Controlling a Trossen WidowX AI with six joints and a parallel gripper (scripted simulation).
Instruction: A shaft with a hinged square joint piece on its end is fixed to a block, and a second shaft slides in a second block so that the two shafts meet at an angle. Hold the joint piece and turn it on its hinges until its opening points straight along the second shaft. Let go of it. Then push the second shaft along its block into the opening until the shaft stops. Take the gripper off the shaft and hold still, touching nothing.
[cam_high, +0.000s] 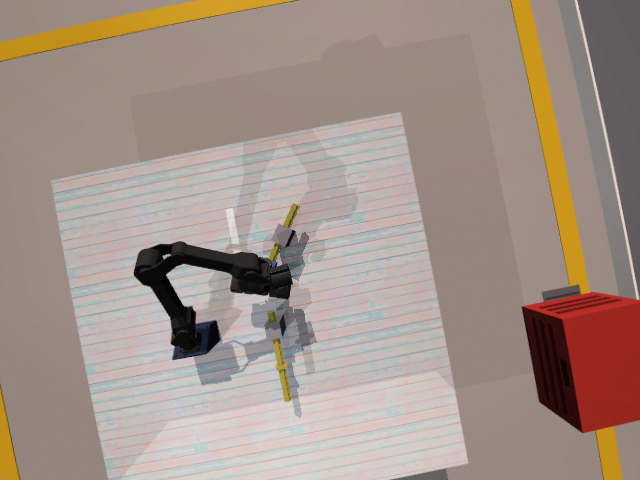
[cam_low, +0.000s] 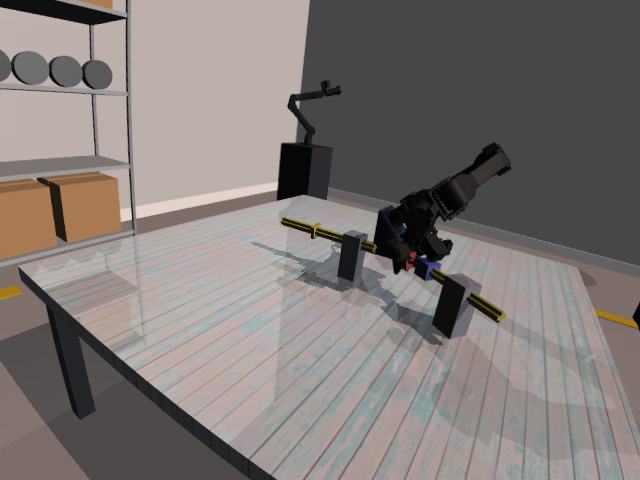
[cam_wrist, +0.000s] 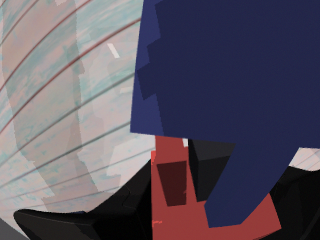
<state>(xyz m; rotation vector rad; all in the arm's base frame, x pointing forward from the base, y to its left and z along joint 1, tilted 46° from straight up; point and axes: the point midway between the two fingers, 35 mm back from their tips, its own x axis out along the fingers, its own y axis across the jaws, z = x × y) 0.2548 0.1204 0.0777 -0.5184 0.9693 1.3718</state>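
The red joint piece is 10 mm to the left of my gripper tip and 40 mm above it.
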